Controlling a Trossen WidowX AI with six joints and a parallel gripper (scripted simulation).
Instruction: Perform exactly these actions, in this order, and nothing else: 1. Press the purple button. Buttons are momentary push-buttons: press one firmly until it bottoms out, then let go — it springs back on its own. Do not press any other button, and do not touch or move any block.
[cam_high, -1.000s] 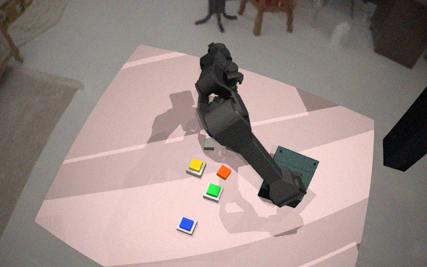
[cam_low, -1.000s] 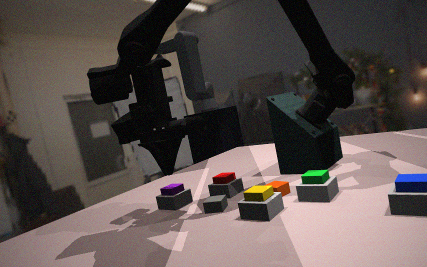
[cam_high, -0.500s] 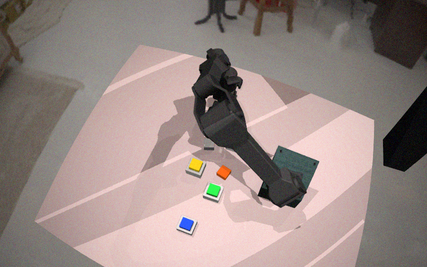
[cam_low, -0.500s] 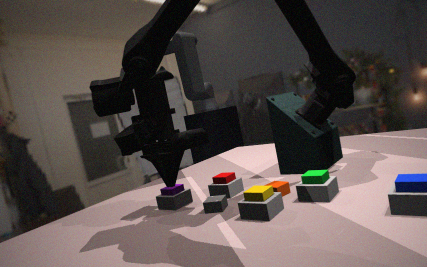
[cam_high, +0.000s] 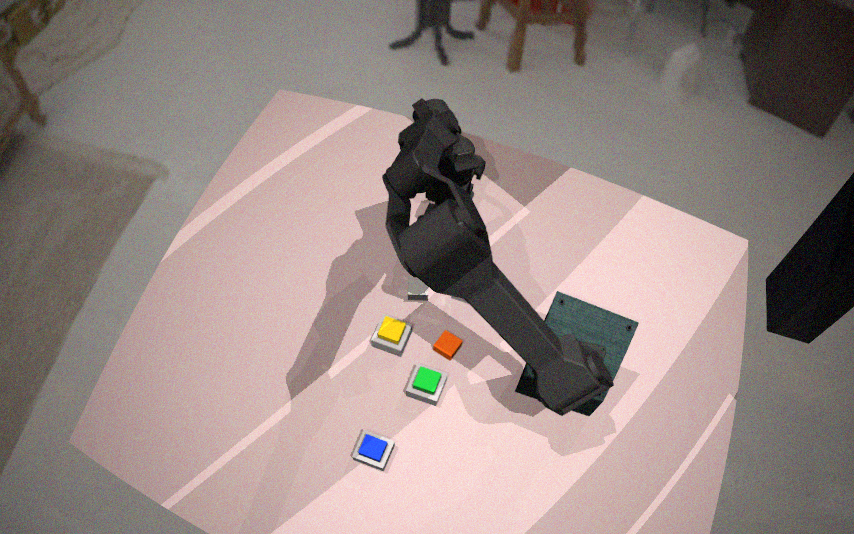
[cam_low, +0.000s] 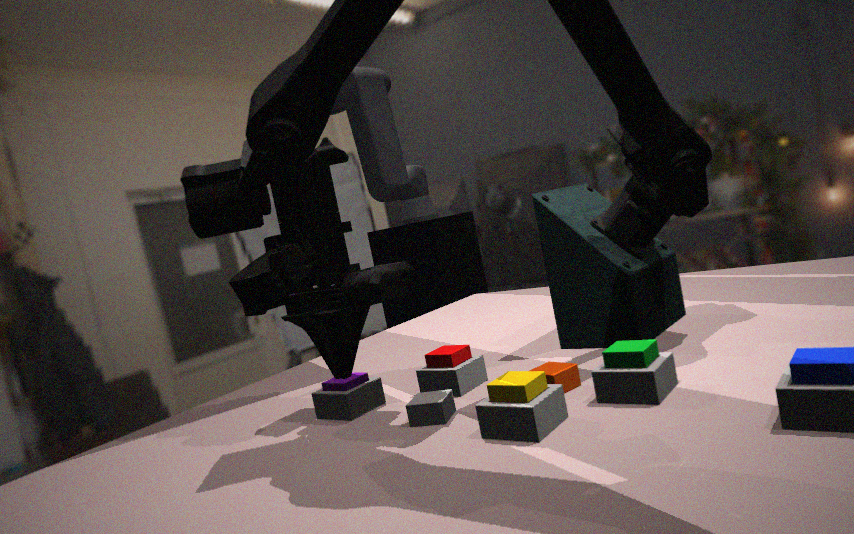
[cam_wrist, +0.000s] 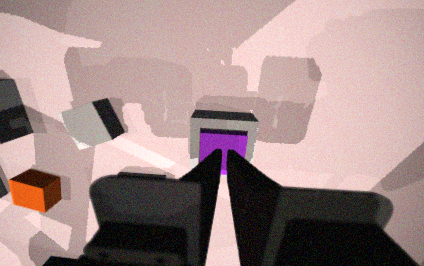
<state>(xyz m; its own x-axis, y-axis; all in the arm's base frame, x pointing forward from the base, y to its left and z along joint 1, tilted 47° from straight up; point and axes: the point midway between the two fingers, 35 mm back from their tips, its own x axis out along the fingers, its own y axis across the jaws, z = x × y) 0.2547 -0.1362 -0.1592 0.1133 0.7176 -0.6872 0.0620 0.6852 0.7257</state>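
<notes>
Right now the purple button is 10 mm below my gripper tip. The rest, counted from my gripper tip: red button (60 mm behind, 80 mm to the left); orange block (60 mm behind, 190 mm to the left, 20 mm below); grey block (20 mm ahead, 110 mm to the left, 20 mm below).
</notes>
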